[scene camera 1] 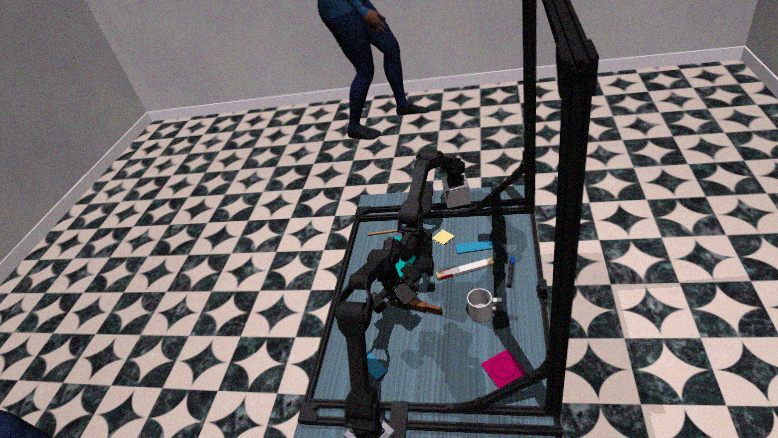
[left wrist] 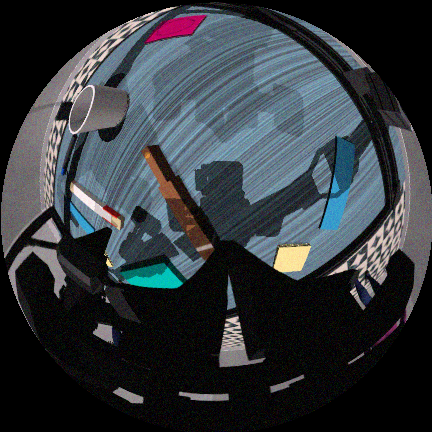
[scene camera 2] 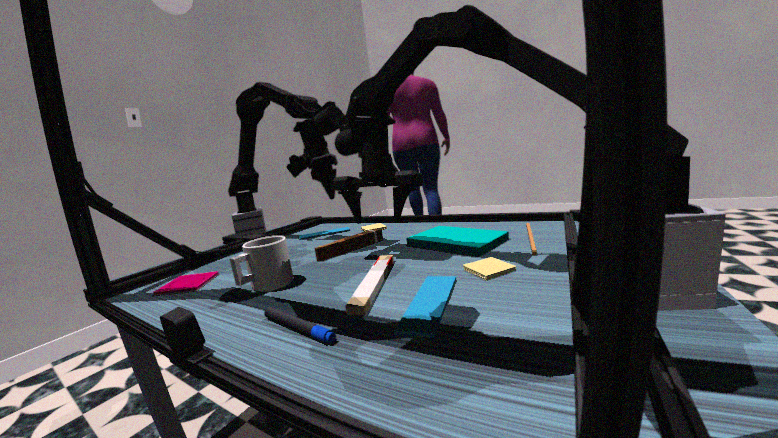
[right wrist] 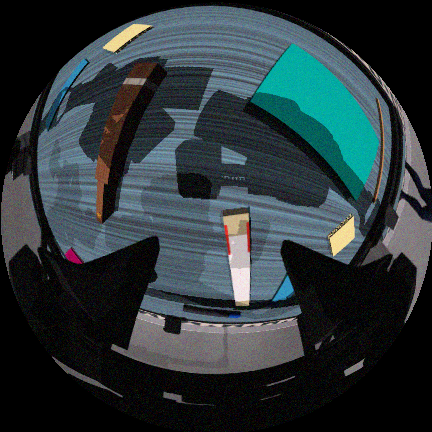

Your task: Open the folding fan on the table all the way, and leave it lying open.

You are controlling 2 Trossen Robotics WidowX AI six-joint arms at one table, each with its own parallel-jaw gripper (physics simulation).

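Where they show: left gripper, fingertip midpoint: (left wrist: pixel 226 246) (scene camera 2: pixel 332 199); right gripper, fingertip midpoint: (left wrist: pixel 106 243) (scene camera 2: pixel 377 223) (right wrist: pixel 221 245); left arm's base, link origin: (scene camera 1: pixel 368 432) (scene camera 2: pixel 247 211); right arm's base, link origin: (scene camera 1: pixel 455 181).
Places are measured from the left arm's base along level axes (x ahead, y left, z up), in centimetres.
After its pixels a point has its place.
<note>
The folding fan (scene camera 1: pixel 427 307) {x 44.8, y 20.3, z -7.2 cm} (scene camera 2: pixel 342 247) {x 45.7, y 22.3, z -8.3 cm} (left wrist: pixel 172 190) {x 43.8, y 22.4, z -6.8 cm} (right wrist: pixel 116 127) {x 43.4, y 27.1, z -6.8 cm} is a closed brown bar lying on the table, with a pale band near its wider end and a small orange pivot at the narrow end. My left gripper (scene camera 2: pixel 331 195) {x 36.4, y 23.7, z 2.6 cm} (left wrist: pixel 226 246) {x 36.4, y 23.7, z 2.6 cm} is shut and empty, a little above the table by the fan's banded end; it hides part of that end in scene camera 1. My right gripper (scene camera 2: pixel 377 216) {x 56.4, y 28.1, z -2.0 cm} (right wrist: pixel 221 245) {x 56.4, y 28.1, z -2.0 cm} is open and empty, above the table and apart from the fan. Its fingers are hidden in scene camera 1.
A white stick with red marks (scene camera 1: pixel 465 268) {x 67.4, y 21.9, z -8.6 cm} (scene camera 2: pixel 371 285) {x 71.5, y 20.4, z -8.5 cm} (right wrist: pixel 240 257) {x 64.1, y 24.9, z -8.5 cm} and a teal slab (scene camera 2: pixel 457 238) {x 60.4, y 44.9, z -8.1 cm} (right wrist: pixel 320 115) {x 55.6, y 43.2, z -8.1 cm} lie near the fan. A mug (scene camera 1: pixel 480 309) {x 52.1, y 2.9, z -2.5 cm} (scene camera 2: pixel 269 269) {x 59.1, y 5.6, z -5.8 cm}, blue slab (scene camera 2: pixel 432 296) {x 79.5, y 26.8, z -9.3 cm}, yellow pad (scene camera 2: pixel 489 267) {x 76.7, y 39.8, z -9.1 cm}, marker (scene camera 2: pixel 293 322) {x 76.6, y 7.7, z -8.6 cm} and pink square (scene camera 1: pixel 499 368) {x 41.7, y -11.9, z -9.2 cm} also lie around.
</note>
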